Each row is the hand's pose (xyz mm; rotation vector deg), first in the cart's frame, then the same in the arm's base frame.
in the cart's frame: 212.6 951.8 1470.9 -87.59 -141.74 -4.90
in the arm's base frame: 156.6 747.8 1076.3 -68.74 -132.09 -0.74
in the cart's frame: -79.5 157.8 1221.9 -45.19 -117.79 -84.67
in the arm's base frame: -84.3 -51.7 792.7 -41.08 -100.33 -75.92
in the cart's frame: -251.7 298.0 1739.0 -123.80 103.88 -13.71
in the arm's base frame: -120.9 -1.7 1352.0 -132.58 98.91 12.77
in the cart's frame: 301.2 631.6 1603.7 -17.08 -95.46 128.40
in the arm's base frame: 321.3 434.8 1130.3 9.98 -98.99 122.88
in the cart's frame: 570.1 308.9 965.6 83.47 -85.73 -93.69
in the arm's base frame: 440.2 236.3 402.2 75.34 -63.71 -102.29
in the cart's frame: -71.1 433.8 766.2 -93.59 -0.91 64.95
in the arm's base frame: -241.9 270.7 398.8 -78.11 -2.34 82.50
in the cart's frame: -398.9 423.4 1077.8 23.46 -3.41 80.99
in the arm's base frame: -464.1 169.5 779.7 41.94 5.99 85.85
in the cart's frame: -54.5 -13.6 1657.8 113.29 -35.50 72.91
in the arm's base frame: 85.4 -263.8 1175.1 131.85 -24.71 59.62
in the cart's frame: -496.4 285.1 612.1 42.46 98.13 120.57
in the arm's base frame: -669.4 69.3 340.1 57.85 105.01 133.70
